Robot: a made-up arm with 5 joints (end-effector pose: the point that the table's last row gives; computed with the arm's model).
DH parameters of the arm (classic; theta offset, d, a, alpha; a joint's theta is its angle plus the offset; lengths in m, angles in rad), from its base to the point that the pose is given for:
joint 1: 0 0.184 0 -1.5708
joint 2: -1.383 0 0.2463 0
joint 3: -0.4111 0 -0.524 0
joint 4: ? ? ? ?
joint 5: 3.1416 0.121 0 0
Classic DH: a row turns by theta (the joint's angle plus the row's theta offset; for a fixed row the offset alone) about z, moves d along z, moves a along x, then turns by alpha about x.
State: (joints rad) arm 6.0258 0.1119 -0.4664 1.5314 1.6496
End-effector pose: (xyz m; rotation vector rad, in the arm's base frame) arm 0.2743 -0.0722 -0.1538 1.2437 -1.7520 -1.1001
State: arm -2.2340 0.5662 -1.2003 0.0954 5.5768
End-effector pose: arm -0.4362 -0.5583 -0.0345 1.8810 -1.8015 0.0722
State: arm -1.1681 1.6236 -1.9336 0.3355 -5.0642
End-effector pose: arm 0.2342 -0.5497 -0.4493 1.1569 -2.9198 -0.0399
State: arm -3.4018 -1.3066 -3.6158 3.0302 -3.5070
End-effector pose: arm 0.5917 -0.1575 0.1999 -1.5904 -0.0837 2.1018
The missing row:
joint 4: -1.3476 0 -0.095 1.5708
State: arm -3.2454 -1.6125 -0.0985 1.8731 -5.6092
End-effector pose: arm -0.3186 0.0332 0.2714 1.1320 2.7624 0.0682
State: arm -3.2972 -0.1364 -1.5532 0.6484 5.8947
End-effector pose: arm -0.6507 0.1021 0.6266 0.2460 -2.1029 -0.3262
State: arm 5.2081 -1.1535 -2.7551 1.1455 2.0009
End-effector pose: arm -0.3255 0.6019 0.7590 -0.0153 0.4672 -2.1841
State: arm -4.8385 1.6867 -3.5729 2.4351 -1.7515
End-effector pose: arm 0.0884 0.6972 0.2264 0.0804 -2.9458 0.8198
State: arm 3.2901 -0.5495 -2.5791 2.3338 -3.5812
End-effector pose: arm 0.0432 0.0065 0.9099 -2.6775 -0.8108 1.1620
